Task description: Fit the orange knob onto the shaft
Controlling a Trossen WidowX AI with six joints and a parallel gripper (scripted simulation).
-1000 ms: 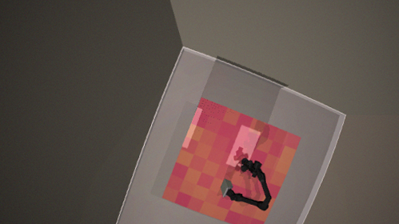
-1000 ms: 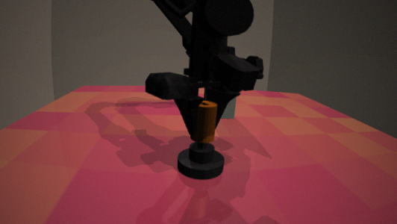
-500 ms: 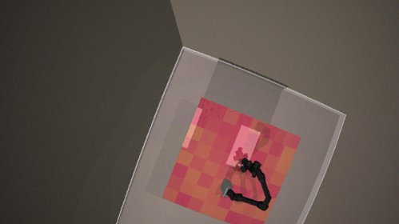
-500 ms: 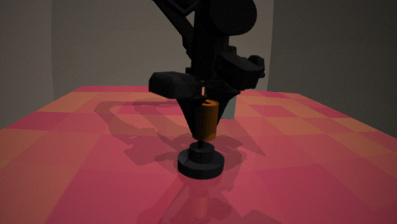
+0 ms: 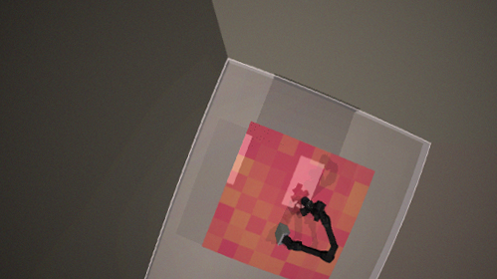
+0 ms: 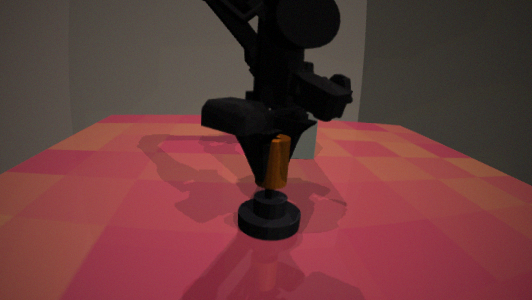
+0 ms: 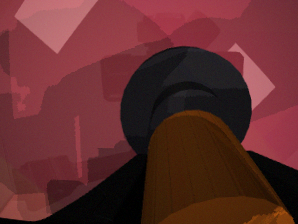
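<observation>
The orange knob lies 2 cm above my gripper tip. Also, from my gripper tip: dark pedestal: 4 cm below.
</observation>
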